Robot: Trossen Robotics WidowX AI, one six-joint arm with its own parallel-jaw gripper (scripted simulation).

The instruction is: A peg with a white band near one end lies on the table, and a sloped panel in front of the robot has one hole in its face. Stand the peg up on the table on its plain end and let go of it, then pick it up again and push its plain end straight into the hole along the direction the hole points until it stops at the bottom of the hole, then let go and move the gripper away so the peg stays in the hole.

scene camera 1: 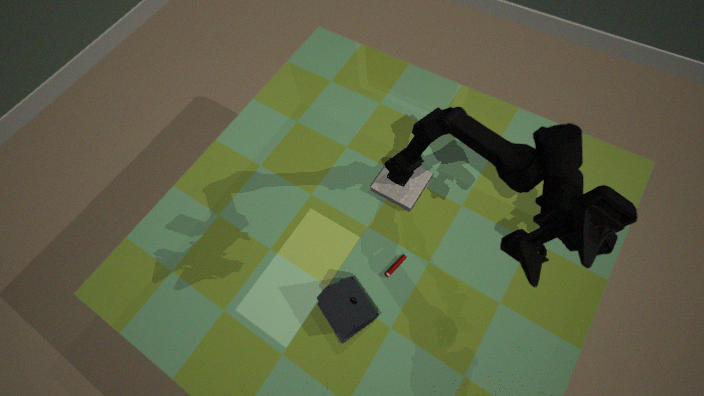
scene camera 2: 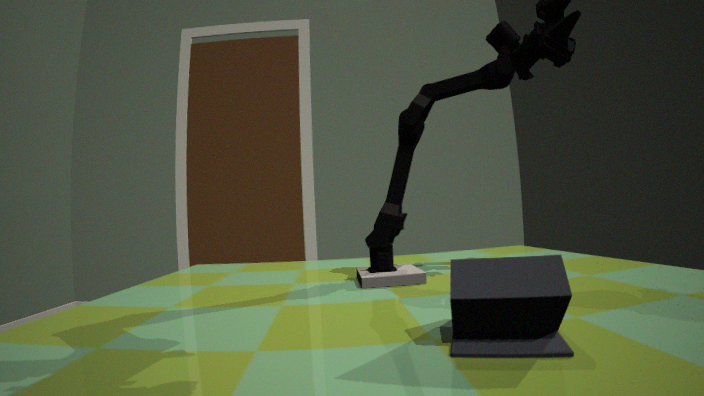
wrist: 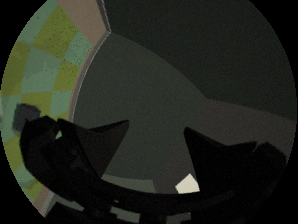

Labels:
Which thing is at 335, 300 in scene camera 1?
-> A dark sloped panel.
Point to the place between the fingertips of my gripper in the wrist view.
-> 157, 126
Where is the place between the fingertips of my gripper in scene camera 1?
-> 557, 276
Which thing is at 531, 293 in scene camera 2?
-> A dark sloped panel.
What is my gripper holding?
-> Nothing.

